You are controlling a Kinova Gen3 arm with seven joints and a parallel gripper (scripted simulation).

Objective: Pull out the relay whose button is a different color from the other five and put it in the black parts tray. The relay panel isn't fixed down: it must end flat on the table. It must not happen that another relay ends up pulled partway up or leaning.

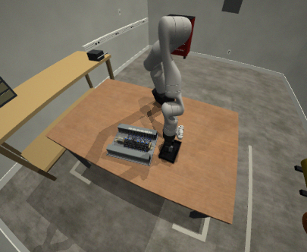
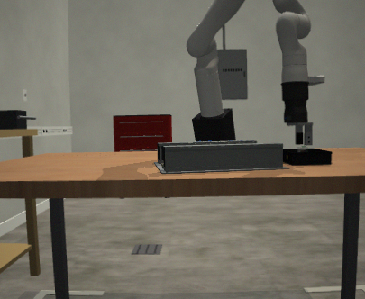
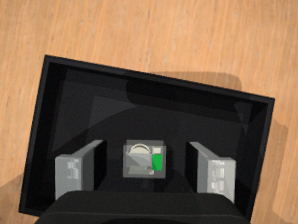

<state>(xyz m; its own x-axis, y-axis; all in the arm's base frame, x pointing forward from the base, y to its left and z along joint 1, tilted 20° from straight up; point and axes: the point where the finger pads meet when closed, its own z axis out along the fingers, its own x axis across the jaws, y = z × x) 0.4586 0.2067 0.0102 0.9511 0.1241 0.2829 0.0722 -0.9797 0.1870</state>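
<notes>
Now: the black parts tray 50 mm below my hand. The rest, counted from my hand: grey relay panel (30 mm ahead, 270 mm to the right, 40 mm below).
</notes>
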